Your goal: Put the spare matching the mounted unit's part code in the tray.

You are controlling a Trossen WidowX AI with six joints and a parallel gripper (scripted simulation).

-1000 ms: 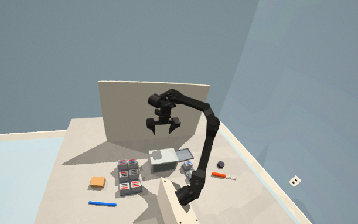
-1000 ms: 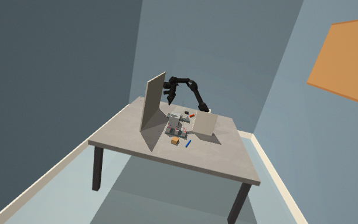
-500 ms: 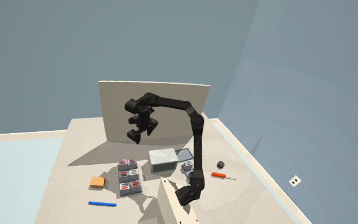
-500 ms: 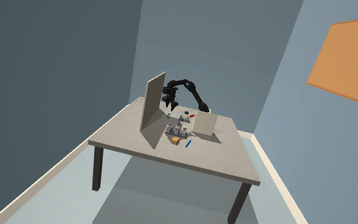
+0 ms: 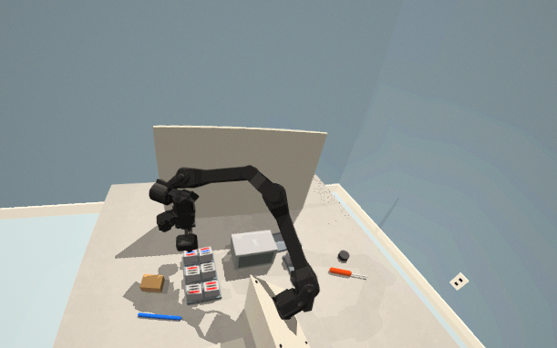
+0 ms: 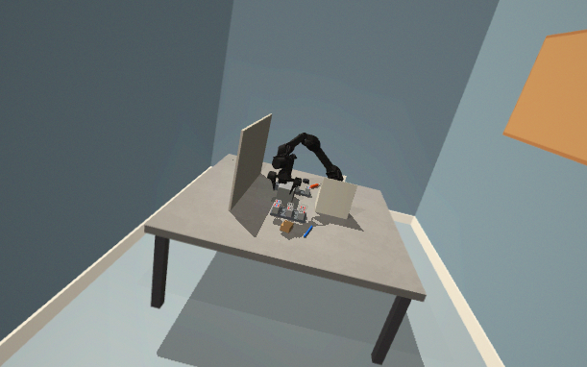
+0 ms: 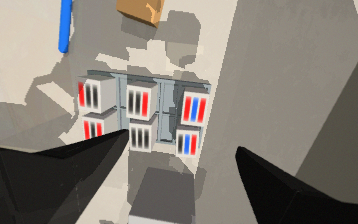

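Now: the grey spare block 1 cm ahead of my gripper tip and 9 cm below it. From my gripper tip the other things lie so: grey mounted unit 3 cm behind, 23 cm to the right, 8 cm below; then blue stick 19 cm behind, 13 cm to the left, 13 cm below; then orange block 7 cm behind, 15 cm to the left, 12 cm below.
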